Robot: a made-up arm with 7 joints. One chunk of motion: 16 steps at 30 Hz.
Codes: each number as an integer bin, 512 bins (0 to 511) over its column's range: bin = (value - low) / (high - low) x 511, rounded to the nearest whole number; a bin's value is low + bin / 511 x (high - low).
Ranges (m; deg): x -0.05..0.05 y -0.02..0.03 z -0.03..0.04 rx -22..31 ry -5..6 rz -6..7
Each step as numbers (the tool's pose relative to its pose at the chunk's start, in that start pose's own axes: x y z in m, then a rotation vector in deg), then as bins.
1 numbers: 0.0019 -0.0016 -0.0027 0.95 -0.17 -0.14
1 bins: 265 188 199 221 224 230
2 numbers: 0.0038 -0.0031 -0.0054 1.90 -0.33 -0.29
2 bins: 275 173 180 230 217 224
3 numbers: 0.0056 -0.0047 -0.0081 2.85 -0.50 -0.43
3 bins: 284 156 160 240 209 219
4 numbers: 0.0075 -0.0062 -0.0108 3.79 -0.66 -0.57
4 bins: 294 141 140 249 202 213
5 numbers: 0.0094 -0.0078 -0.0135 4.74 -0.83 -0.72
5 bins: 304 125 120 258 194 208
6 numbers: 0.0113 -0.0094 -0.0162 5.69 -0.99 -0.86
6 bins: 313 108 101 267 186 202
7 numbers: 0.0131 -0.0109 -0.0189 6.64 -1.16 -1.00
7 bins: 322 93 81 276 178 197
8 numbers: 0.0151 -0.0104 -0.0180 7.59 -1.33 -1.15
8 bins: 333 98 88 285 170 191
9 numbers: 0.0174 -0.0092 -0.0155 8.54 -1.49 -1.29
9 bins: 344 110 106 294 163 185
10 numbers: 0.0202 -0.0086 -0.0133 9.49 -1.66 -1.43
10 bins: 359 117 122 304 155 180
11 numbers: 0.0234 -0.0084 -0.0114 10.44 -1.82 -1.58
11 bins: 375 119 136 313 148 174
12 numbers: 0.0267 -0.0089 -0.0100 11.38 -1.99 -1.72
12 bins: 392 113 146 322 140 168
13 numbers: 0.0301 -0.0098 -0.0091 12.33 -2.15 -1.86
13 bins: 409 104 153 331 132 163
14 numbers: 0.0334 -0.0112 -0.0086 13.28 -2.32 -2.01
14 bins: 426 90 156 340 124 157
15 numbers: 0.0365 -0.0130 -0.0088 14.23 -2.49 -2.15
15 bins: 442 72 155 349 117 151
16 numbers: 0.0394 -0.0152 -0.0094 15.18 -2.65 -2.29
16 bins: 457 49 150 358 109 146
